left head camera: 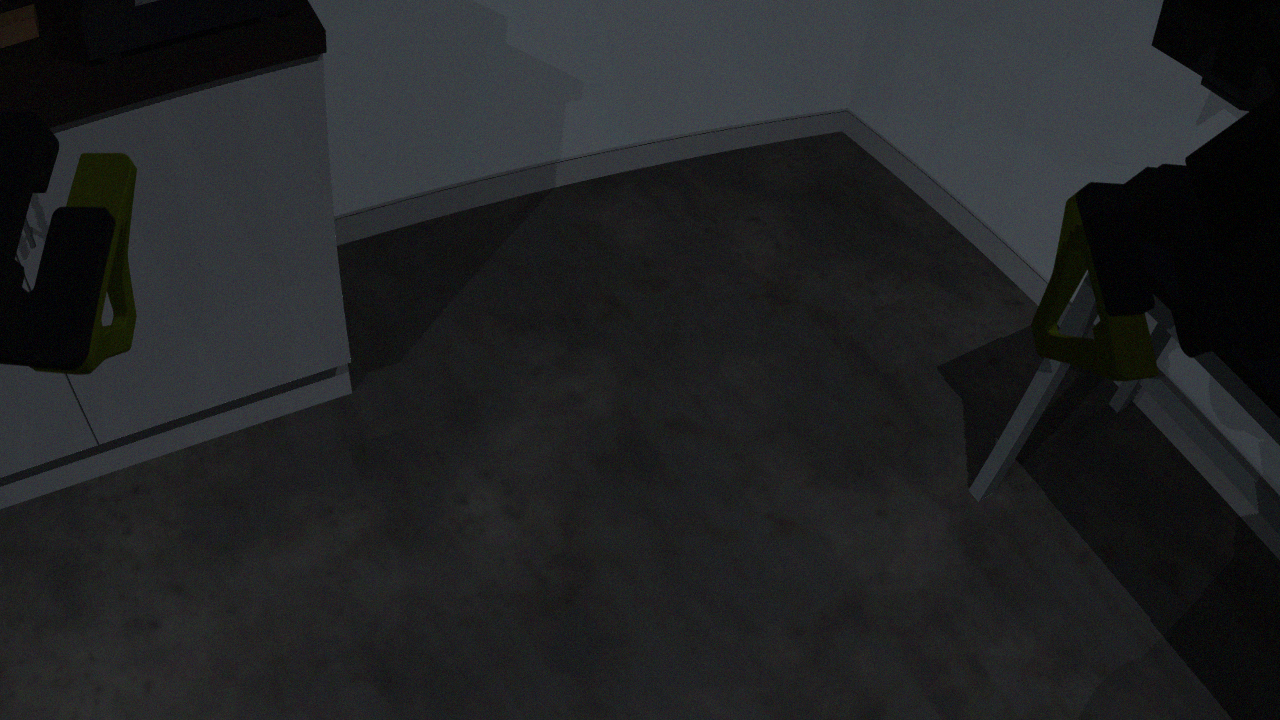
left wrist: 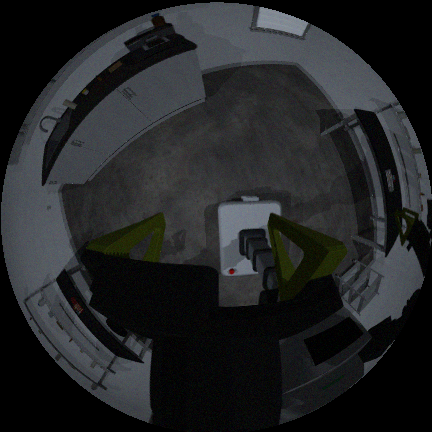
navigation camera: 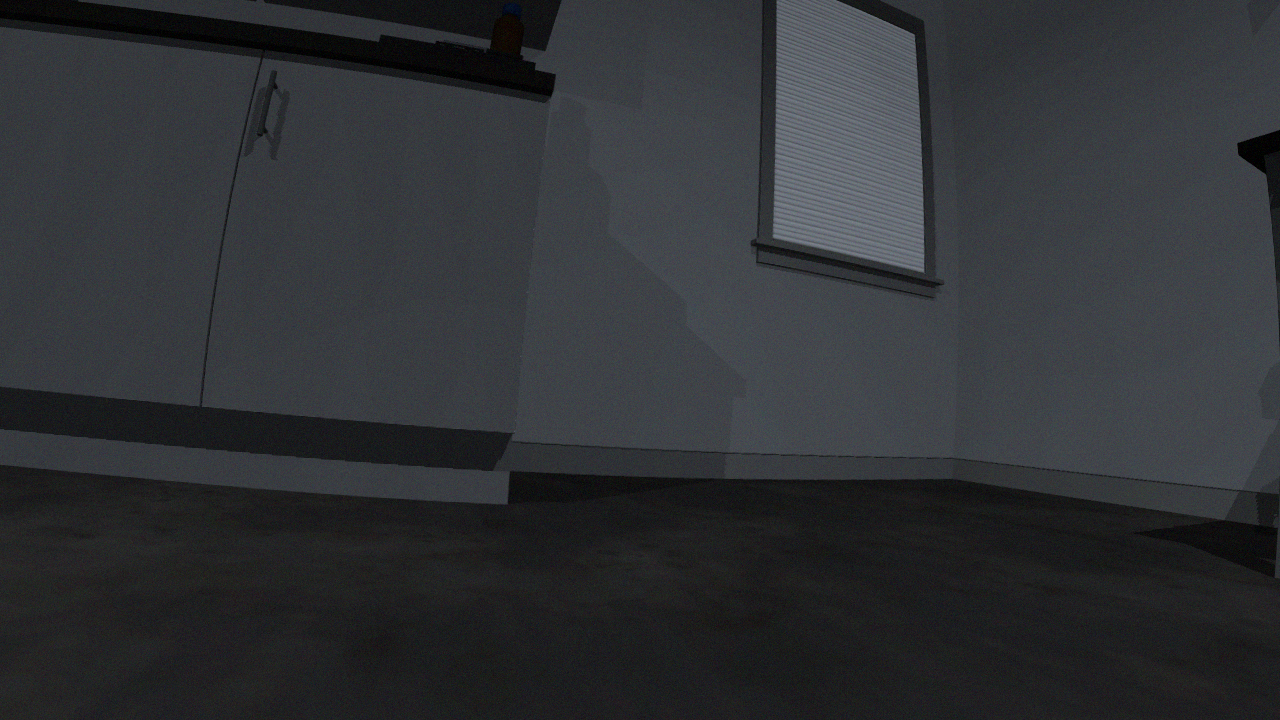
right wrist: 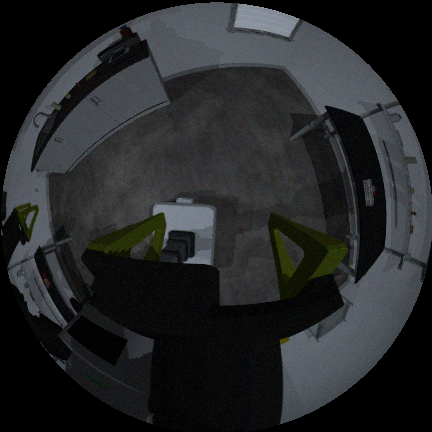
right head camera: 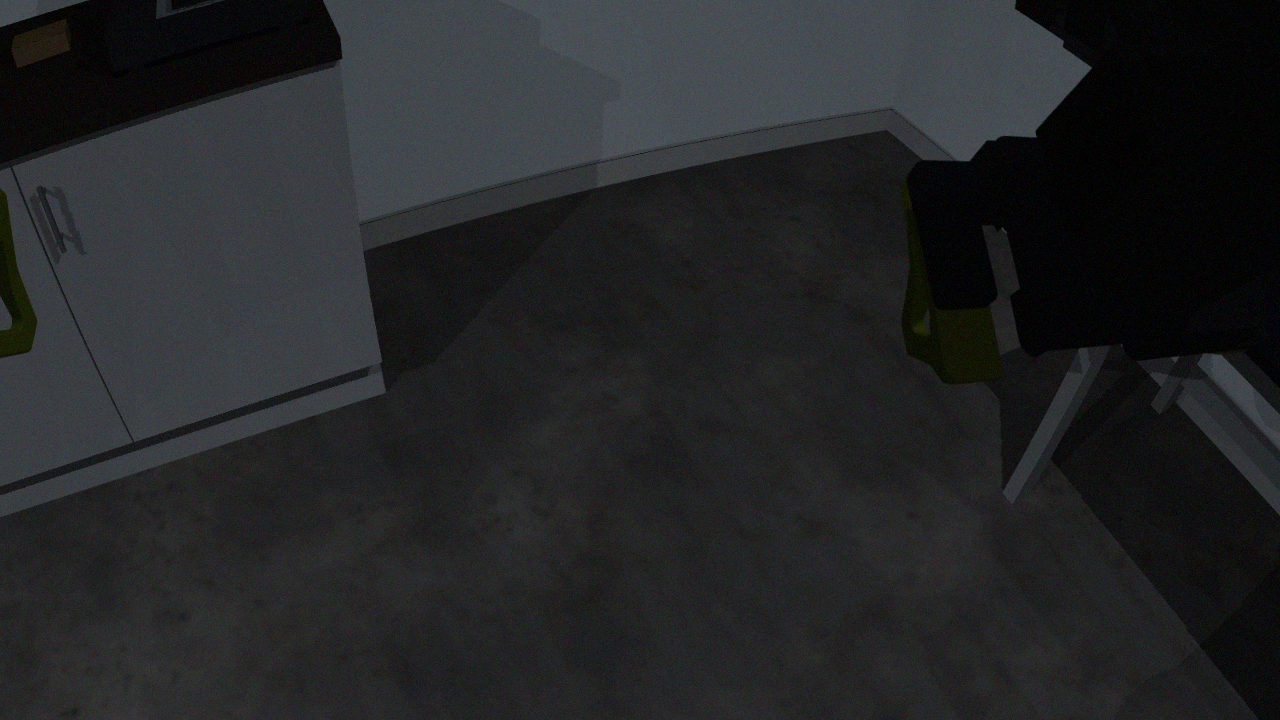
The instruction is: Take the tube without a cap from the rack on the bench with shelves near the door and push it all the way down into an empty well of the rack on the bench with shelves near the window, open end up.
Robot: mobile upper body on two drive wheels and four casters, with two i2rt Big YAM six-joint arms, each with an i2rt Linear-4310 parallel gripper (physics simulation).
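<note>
My left gripper [left head camera: 93, 353] [left wrist: 216, 218] is open and empty. My right gripper [left head camera: 1092, 353] [right head camera: 948, 358] [right wrist: 216, 218] is open and empty. Both hang in the air away from the benches. A pale rack [left wrist: 390, 180] [right wrist: 369, 192] with red and blue spots stands on a black-topped bench with shelves [left wrist: 375, 135] [right wrist: 345, 125] at the right, on the window side. A red rack [left wrist: 76, 305] [right wrist: 46, 280] stands on another shelved bench [left wrist: 110, 340] at the lower left. Single tubes and wells are too small and dark to tell; the uncapped tube cannot be made out.
A white cabinet [left head camera: 223, 268] [right head camera: 250, 268] [navigation camera: 375, 250] with a dark counter stands at the left. A blinded window [navigation camera: 845, 134] is on the wall ahead. A grey wheeled cart [left wrist: 352, 294] stands lower right in the left wrist view. Bench legs [left head camera: 1020, 429] [right head camera: 1056, 420] stand at the right.
</note>
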